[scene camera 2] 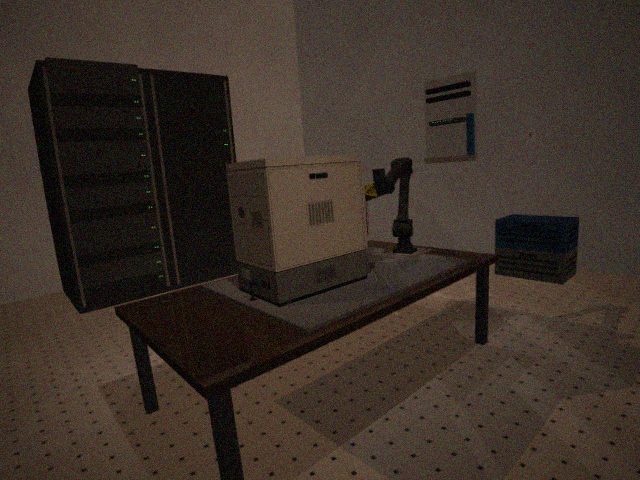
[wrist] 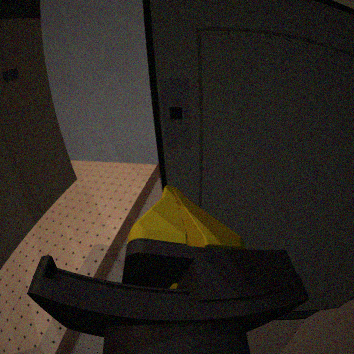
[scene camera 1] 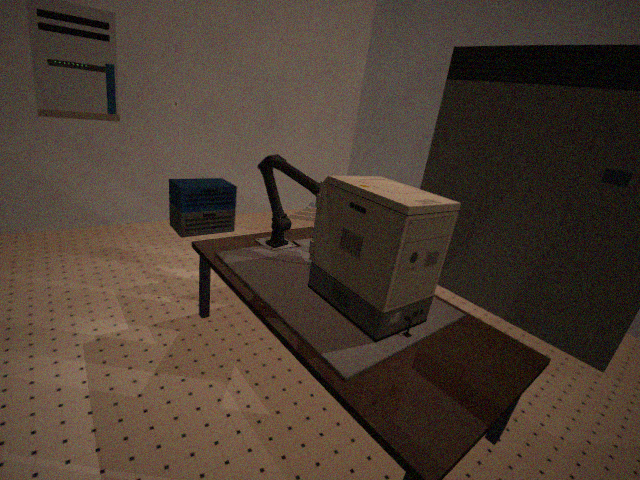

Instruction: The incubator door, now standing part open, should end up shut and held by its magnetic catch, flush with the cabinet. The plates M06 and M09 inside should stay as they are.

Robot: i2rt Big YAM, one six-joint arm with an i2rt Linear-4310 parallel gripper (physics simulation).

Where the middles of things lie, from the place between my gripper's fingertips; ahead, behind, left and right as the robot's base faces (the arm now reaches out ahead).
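Beige incubator (scene camera 1: 378, 247): my hand is 21 cm short of it, 11 cm above it and 20 cm to the left of it.
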